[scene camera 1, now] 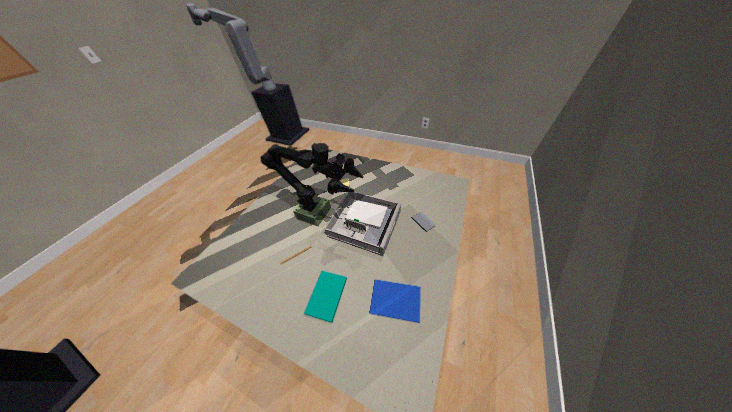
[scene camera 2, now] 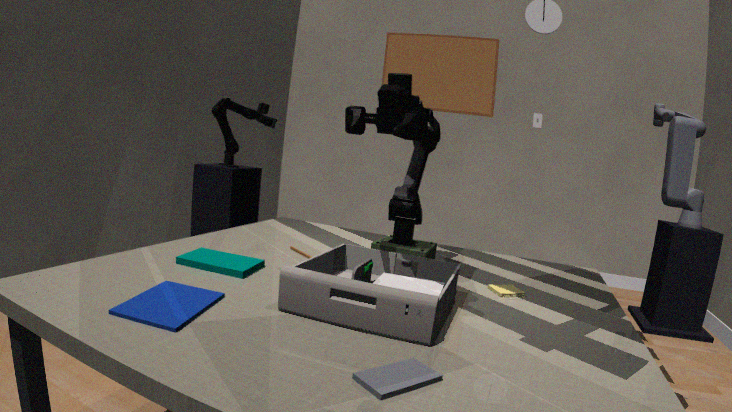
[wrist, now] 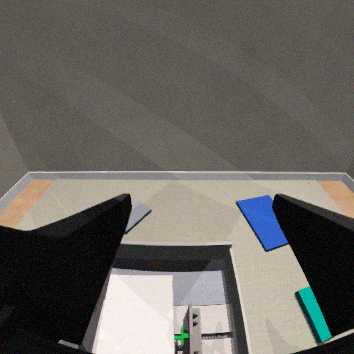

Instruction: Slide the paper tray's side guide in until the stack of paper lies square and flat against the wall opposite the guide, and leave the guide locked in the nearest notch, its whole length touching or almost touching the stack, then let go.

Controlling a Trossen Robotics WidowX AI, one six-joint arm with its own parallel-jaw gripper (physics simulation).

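Places are measured from the arm's base along level axes (x ahead, y left, z up), in millimetres.
Where they show: gripper, fingertip midpoint: (scene camera 1: 358, 183) (scene camera 2: 372, 130) (wrist: 203, 201); arm's base, link origin: (scene camera 1: 309, 206) (scene camera 2: 402, 242).
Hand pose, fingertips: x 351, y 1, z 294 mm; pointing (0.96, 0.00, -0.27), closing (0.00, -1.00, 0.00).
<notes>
Each offset is from my fingertips to the centre of the thing. "spot": to the spot under its first point.
The grey paper tray {dx -18, dy +47, dz -323 mm} (scene camera 1: 353, 242) (scene camera 2: 327, 313) (wrist: 240, 305) stands on the table in front of the arm's base. A white paper stack {dx -31, dy +103, dz -340 mm} (scene camera 1: 367, 212) (scene camera 2: 409, 281) (wrist: 140, 310) lies in it, beside the left wall in the wrist view. The side guide {spot: dx -52, dy -3, dz -331 mm} (scene camera 1: 355, 225) (scene camera 2: 362, 271) (wrist: 195, 327) stands upright to the stack's right in the wrist view, with a green tab. A narrow gap shows between guide and stack there; the guide's near end is cut off. My gripper (scene camera 1: 357, 183) (wrist: 203, 201) is wide open and empty, raised above the tray and touching neither guide nor paper.
A teal block {dx -20, dy -383, dz -362 mm} (scene camera 1: 325, 296) (scene camera 2: 220, 262) (wrist: 314, 315) and a blue slab {dx +277, dy -279, dz -367 mm} (scene camera 1: 395, 301) (scene camera 2: 167, 305) (wrist: 262, 222) lie beyond the guide's side of the tray. A grey slab {dx +288, dy +187, dz -366 mm} (scene camera 1: 423, 221) (scene camera 2: 397, 378) (wrist: 138, 217), a pencil {dx -281, dy -270, dz -368 mm} (scene camera 1: 295, 255) (scene camera 2: 300, 251) and a yellow pad {dx -301, dy +316, dz -366 mm} (scene camera 1: 346, 183) (scene camera 2: 506, 290) lie around it.
</notes>
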